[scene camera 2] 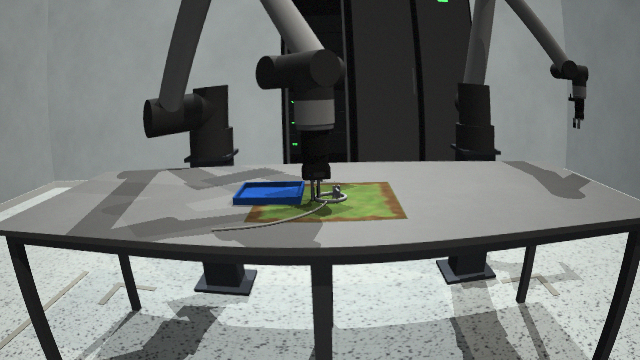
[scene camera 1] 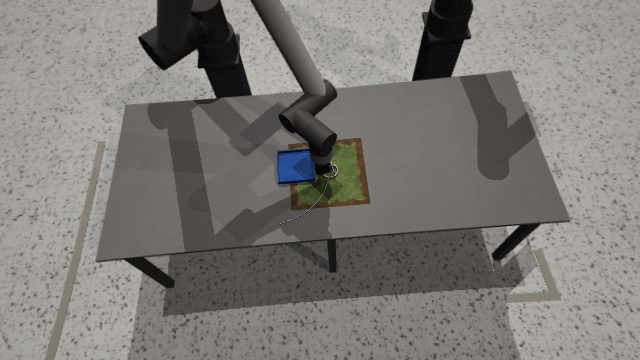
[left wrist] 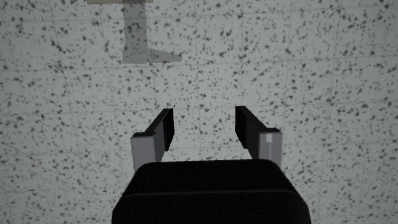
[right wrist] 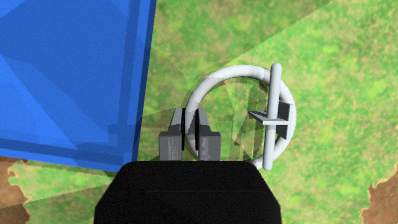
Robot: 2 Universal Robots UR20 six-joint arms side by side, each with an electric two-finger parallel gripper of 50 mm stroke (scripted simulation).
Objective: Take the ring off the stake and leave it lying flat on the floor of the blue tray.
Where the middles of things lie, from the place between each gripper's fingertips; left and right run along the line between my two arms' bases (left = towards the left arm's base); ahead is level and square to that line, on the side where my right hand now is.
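My right gripper [scene camera 2: 315,199] is 30 mm above the green mat [right wrist: 332,64] and 30 mm to the right of it. The blue tray [scene camera 2: 282,192] is 130 mm to the right of my right hand, 60 mm behind it and 10 mm below it. From that same right hand, I find the pale ring [right wrist: 241,70] 40 mm to the left, 10 mm behind and 10 mm below, and the grey stake [right wrist: 278,118] 60 mm to the left and 20 mm behind.
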